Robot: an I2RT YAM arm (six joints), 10 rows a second.
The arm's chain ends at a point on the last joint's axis. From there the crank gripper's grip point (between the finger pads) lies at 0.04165 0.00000 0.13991 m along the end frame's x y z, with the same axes.
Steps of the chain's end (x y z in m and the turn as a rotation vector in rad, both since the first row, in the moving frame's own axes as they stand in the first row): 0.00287 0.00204 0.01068 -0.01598 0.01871 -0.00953; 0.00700 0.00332 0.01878 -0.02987 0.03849 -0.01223; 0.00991 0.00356 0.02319 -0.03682 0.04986 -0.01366; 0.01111 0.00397 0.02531 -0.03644 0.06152 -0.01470; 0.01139 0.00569 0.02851 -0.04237 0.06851 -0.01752; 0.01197 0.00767 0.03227 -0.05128 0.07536 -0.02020; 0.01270 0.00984 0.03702 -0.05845 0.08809 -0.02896
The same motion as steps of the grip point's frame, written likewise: 0.00549 0.00386 0.00986 -0.01598 0.01871 -0.00953; 0.01237 0.00693 0.01702 -0.02987 0.03849 -0.01223; 0.01686 0.00805 0.02086 -0.03682 0.04986 -0.01366; 0.01966 0.00834 0.02240 -0.03644 0.06152 -0.01470; 0.02091 0.01074 0.02522 -0.04237 0.06851 -0.01752; 0.02244 0.01381 0.02858 -0.05128 0.07536 -0.02020; 0.02494 0.01651 0.03261 -0.05845 0.08809 -0.02896
